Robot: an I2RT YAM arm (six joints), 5 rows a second.
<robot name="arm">
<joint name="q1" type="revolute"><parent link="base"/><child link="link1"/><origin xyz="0 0 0.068" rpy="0 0 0"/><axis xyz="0 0 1"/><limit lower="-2.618" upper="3.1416"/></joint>
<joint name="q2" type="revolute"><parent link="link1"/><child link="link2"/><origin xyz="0.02 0.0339 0.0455" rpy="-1.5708 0 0"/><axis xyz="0 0 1"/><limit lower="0" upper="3.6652"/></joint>
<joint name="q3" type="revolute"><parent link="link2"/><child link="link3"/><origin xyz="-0.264 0 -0.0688" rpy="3.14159 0 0"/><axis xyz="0 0 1"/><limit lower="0" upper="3.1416"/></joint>
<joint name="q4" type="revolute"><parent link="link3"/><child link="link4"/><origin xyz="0.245 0.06 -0.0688" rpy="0 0 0"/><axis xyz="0 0 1"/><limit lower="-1.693" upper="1.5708"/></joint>
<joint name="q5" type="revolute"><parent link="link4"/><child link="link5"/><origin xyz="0.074 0.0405 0.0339" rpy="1.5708 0 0"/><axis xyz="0 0 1"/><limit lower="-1.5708" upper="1.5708"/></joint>
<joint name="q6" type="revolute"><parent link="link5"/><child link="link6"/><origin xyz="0.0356 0 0.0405" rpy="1.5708 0 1.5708"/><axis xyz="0 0 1"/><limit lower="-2.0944" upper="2.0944"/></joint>
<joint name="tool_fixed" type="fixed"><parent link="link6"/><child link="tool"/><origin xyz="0 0 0" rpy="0 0 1.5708"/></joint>
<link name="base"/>
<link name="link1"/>
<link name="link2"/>
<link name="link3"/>
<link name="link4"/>
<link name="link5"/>
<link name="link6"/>
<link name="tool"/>
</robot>
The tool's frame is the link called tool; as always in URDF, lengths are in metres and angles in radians.
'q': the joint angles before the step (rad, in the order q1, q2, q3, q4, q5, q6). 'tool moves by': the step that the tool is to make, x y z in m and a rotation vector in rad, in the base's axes. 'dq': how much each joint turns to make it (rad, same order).
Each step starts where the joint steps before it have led.
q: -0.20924 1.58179 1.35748 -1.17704 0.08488 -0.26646
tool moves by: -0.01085 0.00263 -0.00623 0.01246 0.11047 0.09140
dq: 0.00113 -0.00001 -0.01945 -0.08355 0.00000 -0.09119
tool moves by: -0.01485 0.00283 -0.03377 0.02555 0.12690 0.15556
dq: -0.00112 -0.00001 -0.13390 0.01754 -0.00001 -0.15714
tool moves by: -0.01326 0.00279 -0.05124 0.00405 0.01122 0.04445
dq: 0.00001 0.00003 -0.20982 0.20183 0.00077 -0.04463
